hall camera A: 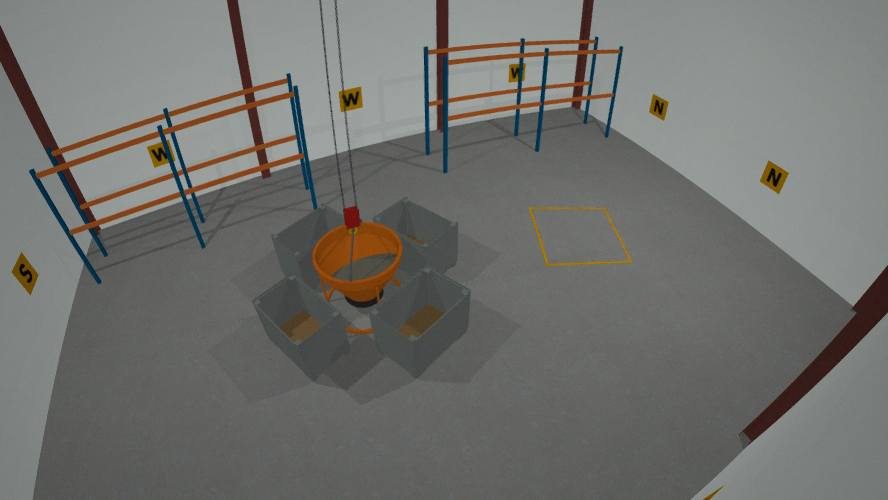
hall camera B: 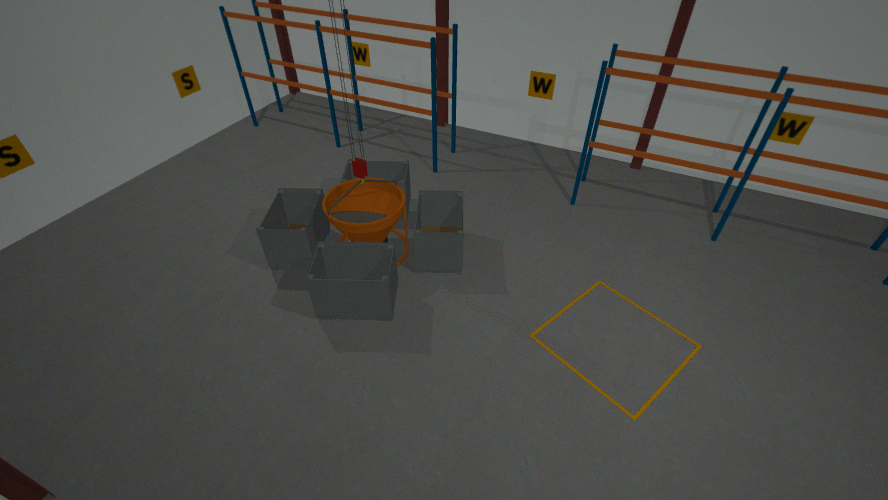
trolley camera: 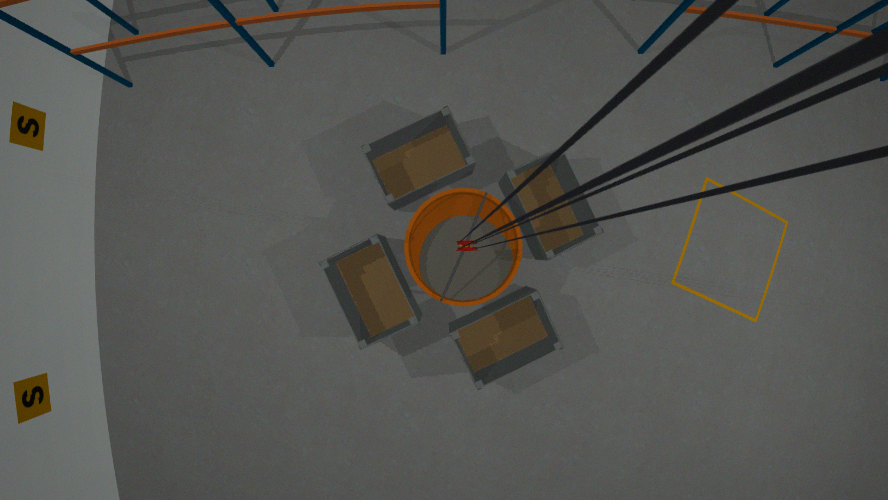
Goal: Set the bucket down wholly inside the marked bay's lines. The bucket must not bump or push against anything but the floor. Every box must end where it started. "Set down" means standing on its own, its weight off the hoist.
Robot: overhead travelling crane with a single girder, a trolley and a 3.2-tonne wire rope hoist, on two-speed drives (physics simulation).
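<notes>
An orange round bucket (hall camera A: 363,287) (hall camera B: 366,231) (trolley camera: 459,203) hangs or stands upright amid grey open boxes (hall camera A: 444,338) (hall camera B: 354,301) (trolley camera: 503,335), close on all sides. The boxes partly hide its foot ring, so whether it touches the floor is unclear. No contact with a box can be made out. My gripper, the hook under the red block (hall camera A: 352,229) (hall camera B: 362,180) (trolley camera: 466,245), is shut on the bucket's bail, above the bucket's middle. The ropes look straight. The marked bay (hall camera A: 589,263) (hall camera B: 650,314) (trolley camera: 771,271), a yellow outline, lies apart, to the right in every view.
Blue and orange racks (hall camera A: 444,118) (hall camera B: 434,105) (trolley camera: 443,27) stand along the W wall, beyond the boxes and the bay. In the trolley view, one box (trolley camera: 562,240) lies between the bucket and the bay. S signs (hall camera B: 186,81) (trolley camera: 27,126) mark another wall.
</notes>
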